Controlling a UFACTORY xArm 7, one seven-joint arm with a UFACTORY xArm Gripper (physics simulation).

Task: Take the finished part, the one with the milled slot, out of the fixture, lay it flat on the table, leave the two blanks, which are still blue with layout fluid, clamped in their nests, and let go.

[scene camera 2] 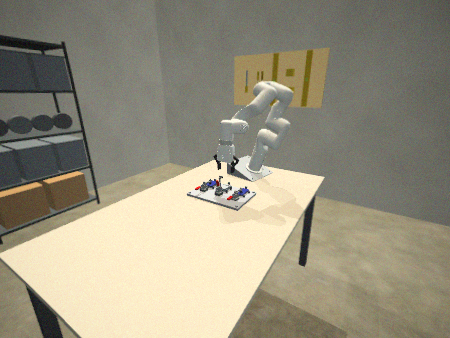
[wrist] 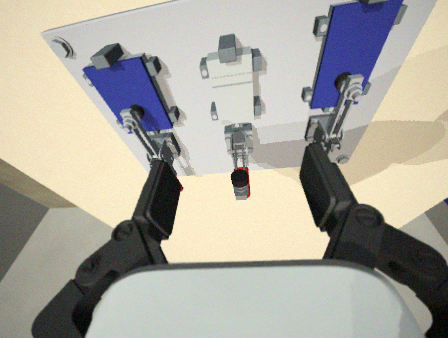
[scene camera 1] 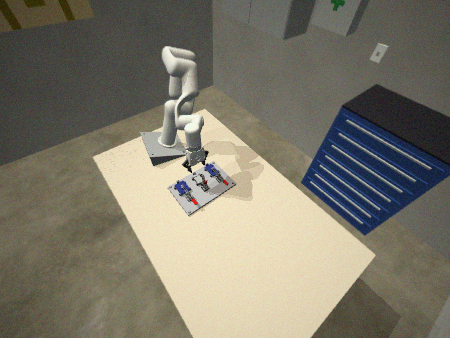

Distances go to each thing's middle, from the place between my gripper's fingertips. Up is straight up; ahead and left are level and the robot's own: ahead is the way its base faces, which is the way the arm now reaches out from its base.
Right now my hand is 11 cm above the finished part [wrist: 232,85]. Also, from my hand: fixture plate [scene camera 1: 216,189] (5 cm ahead, 1 cm to the left, 13 cm below).
